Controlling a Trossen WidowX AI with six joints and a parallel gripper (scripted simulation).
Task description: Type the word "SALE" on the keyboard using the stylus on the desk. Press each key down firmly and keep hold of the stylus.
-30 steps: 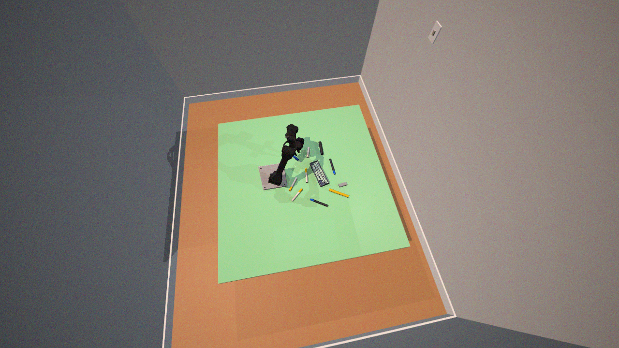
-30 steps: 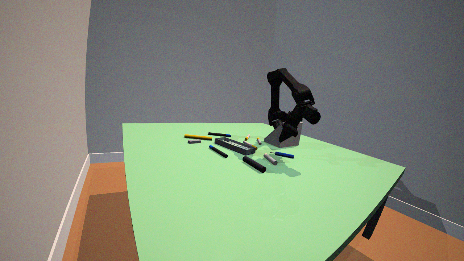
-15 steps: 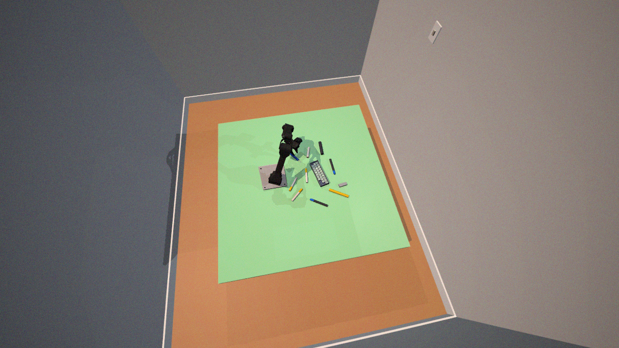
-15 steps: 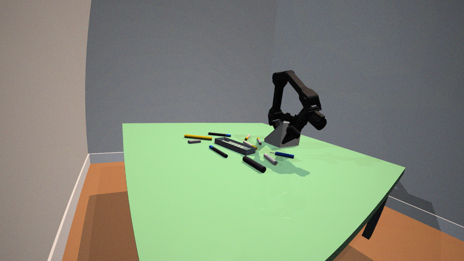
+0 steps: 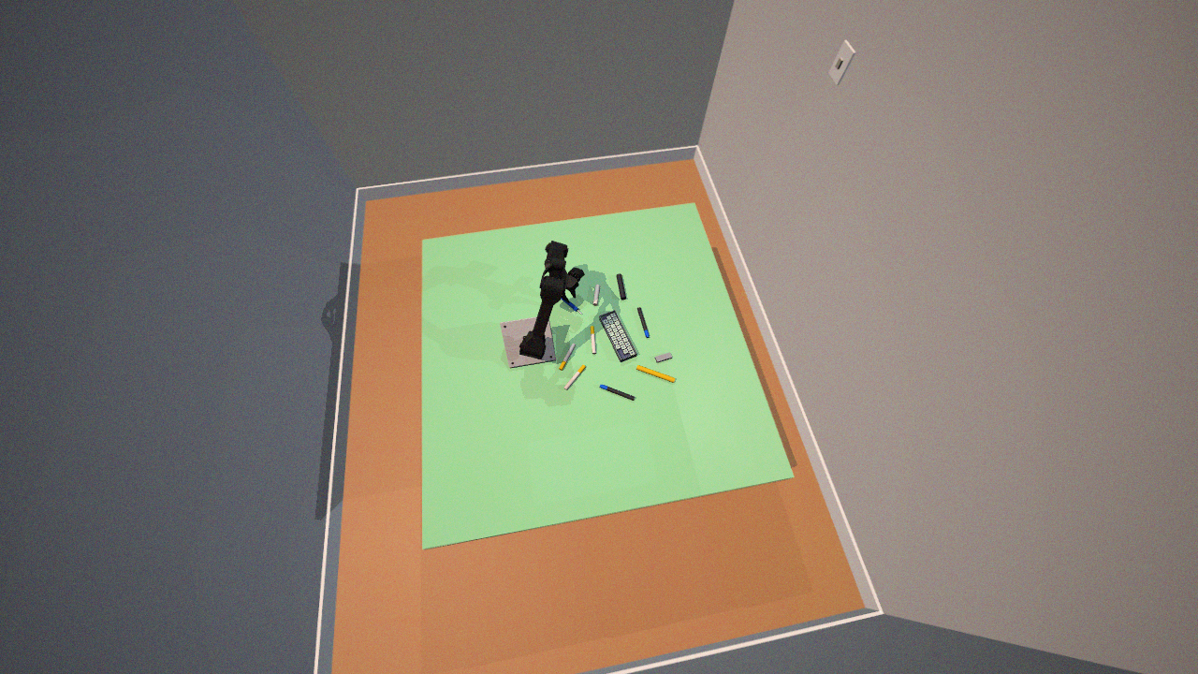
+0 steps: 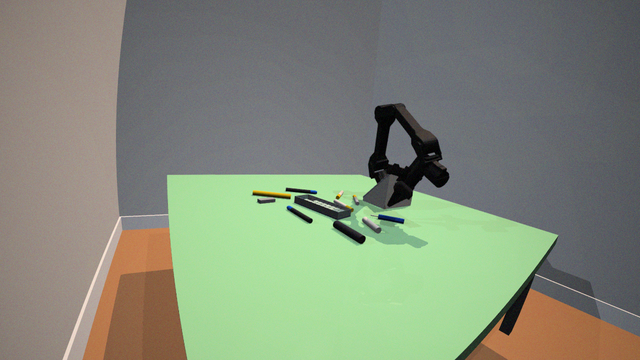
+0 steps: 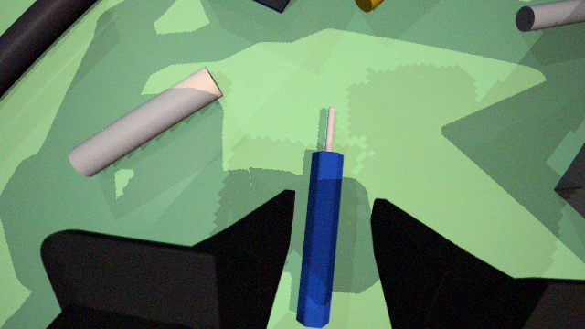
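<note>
Right now my gripper tip is 10 mm short of the blue stylus, 10 mm to the left of it and 50 mm above it. Also, from my gripper tip: grey stylus tip 30 mm ahead, 40 mm to the right, 50 mm below; then black cylinder 220 mm ahead, 60 mm to the left, 40 mm below; then white cylinder 110 mm ahead, 30 mm to the left, 50 mm below.
</note>
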